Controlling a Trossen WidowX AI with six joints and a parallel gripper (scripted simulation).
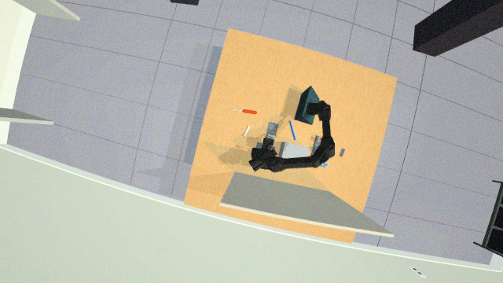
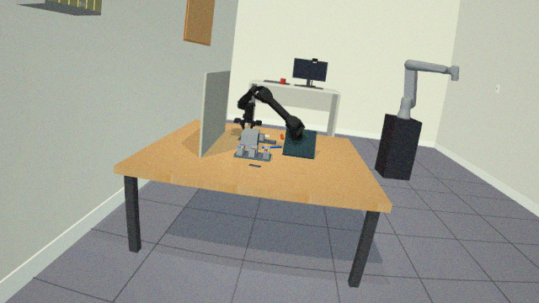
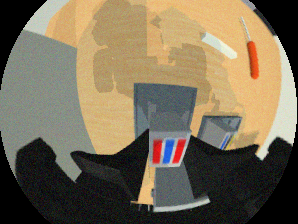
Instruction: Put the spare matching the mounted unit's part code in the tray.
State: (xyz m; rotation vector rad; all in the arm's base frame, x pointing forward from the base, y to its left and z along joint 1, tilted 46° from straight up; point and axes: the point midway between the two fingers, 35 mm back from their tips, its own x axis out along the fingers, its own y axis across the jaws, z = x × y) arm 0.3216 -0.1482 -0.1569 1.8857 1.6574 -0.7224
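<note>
The grey tray lies 3 cm below my gripper tip. Also, from my gripper tip: blue pen (18 cm behind, 17 cm to the left, 3 cm below); mounted unit (20 cm to the left, 4 cm behind, 2 cm above); upright grey panel (19 cm ahead, 19 cm above, 18 cm to the left).
</note>
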